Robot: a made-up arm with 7 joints. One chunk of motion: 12 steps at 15 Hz.
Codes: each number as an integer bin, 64 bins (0 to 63) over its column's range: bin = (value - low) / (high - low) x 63, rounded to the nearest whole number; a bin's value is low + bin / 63 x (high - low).
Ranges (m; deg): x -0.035..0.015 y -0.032..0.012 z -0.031..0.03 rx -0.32..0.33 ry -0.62..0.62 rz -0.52..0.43
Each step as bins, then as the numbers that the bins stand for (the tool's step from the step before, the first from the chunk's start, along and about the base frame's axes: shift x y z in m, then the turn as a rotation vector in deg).
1 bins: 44 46 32 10 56 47
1 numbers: -0.00008 0.00013 -0.00002 -0.217 0.482 0.189
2 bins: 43 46 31 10 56 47
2 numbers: -0.00087 0.00013 -0.00098 -0.217 0.482 0.189
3 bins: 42 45 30 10 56 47
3 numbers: -0.00167 -0.00057 -0.00195 -0.217 0.482 0.189
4 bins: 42 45 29 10 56 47
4 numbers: -0.00167 -0.00057 -0.00292 -0.217 0.482 0.189
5 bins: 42 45 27 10 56 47
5 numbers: -0.00167 -0.00057 -0.00486 -0.217 0.482 0.189
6 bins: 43 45 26 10 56 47
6 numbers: -0.00087 -0.00057 -0.00583 -0.217 0.482 0.189
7 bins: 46 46 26 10 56 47
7 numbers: 0.00151 0.00013 -0.00583 -0.217 0.482 0.189
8 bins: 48 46 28 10 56 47
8 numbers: 0.00310 0.00013 -0.00389 -0.217 0.482 0.189
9 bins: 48 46 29 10 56 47
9 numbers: 0.00310 0.00013 -0.00292 -0.217 0.482 0.189
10 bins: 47 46 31 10 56 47
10 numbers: 0.00230 0.00013 -0.00098 -0.217 0.482 0.189
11 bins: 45 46 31 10 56 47
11 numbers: 0.00071 0.00013 -0.00098 -0.217 0.482 0.189
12 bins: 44 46 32 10 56 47
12 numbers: -0.00008 0.00013 -0.00002 -0.217 0.482 0.189
